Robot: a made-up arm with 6 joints.
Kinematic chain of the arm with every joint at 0, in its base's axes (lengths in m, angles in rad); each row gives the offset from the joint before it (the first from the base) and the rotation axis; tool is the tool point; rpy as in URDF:
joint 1: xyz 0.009 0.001 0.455 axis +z
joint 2: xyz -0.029 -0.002 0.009 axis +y
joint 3: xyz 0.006 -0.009 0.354 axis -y
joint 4: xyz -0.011 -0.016 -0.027 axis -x
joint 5: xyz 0.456 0 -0.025 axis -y
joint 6: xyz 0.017 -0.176 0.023 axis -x
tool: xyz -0.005 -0.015 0.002 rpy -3.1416 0 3.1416
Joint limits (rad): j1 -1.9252..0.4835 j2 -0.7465..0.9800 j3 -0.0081..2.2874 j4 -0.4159..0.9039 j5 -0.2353..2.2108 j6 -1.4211..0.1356
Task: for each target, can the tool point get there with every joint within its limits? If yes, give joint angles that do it. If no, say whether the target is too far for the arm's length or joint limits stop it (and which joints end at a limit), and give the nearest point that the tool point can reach.
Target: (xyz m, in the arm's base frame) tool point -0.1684 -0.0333 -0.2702
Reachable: no: joint limits stop it (at a limit: joint 1, joint 2, joint 3, joint 4, joint 5) | nearest point -0.3118 -0.3307 0.2083 | short by 0.581 m
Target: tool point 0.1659 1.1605 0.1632
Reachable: no: too far | nearest point 0.1099 0.7469 0.6566 | short by 0.646 m
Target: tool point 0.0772 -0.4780 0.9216
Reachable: yes | joints -0.9660 0.0943 0.3580 0.1312 1.0626 -0.4965
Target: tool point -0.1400 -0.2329 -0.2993
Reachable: no: joint limits stop it (at a limit: joint 2, joint 3, joint 4, joint 5) | nearest point -0.2386 -0.3877 0.2084 | short by 0.540 m
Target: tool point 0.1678 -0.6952 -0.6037
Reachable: no: too far | nearest point 0.1145 -0.4617 0.2101 | short by 0.848 m
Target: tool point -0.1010 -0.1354 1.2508
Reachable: yes | joints -1.0250 0.2848 1.6652 0.7937 1.1332 -0.7725
